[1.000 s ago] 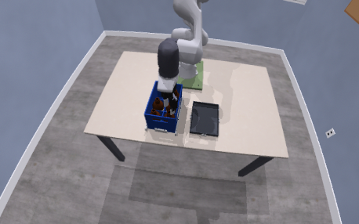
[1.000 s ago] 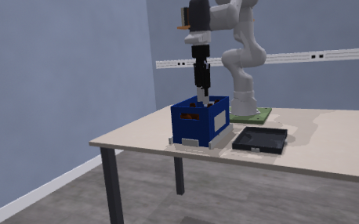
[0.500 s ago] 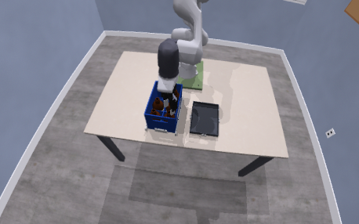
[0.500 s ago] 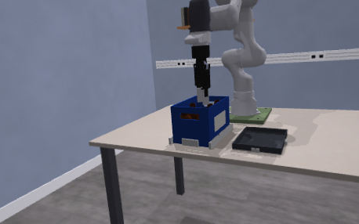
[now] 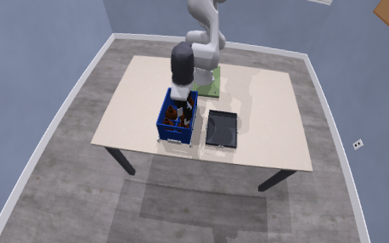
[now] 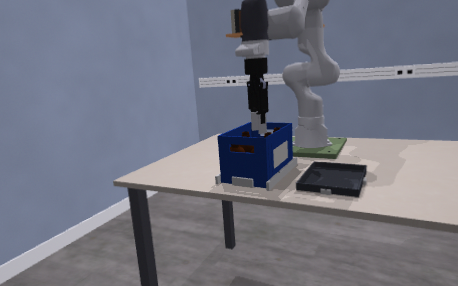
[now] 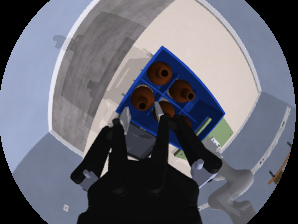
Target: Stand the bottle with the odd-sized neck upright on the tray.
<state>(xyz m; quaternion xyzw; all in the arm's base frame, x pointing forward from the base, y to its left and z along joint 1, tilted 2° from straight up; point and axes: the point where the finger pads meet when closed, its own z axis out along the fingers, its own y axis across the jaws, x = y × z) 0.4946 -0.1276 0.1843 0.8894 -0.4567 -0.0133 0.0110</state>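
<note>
My hand is 90 mm past the blue crate, 30 mm to the left of it and 130 mm above it. Also, from my hand: dark tray (50 mm behind, 240 mm to the left, 200 mm below); then bottle (170 mm behind, 30 mm to the left, 130 mm below).
</note>
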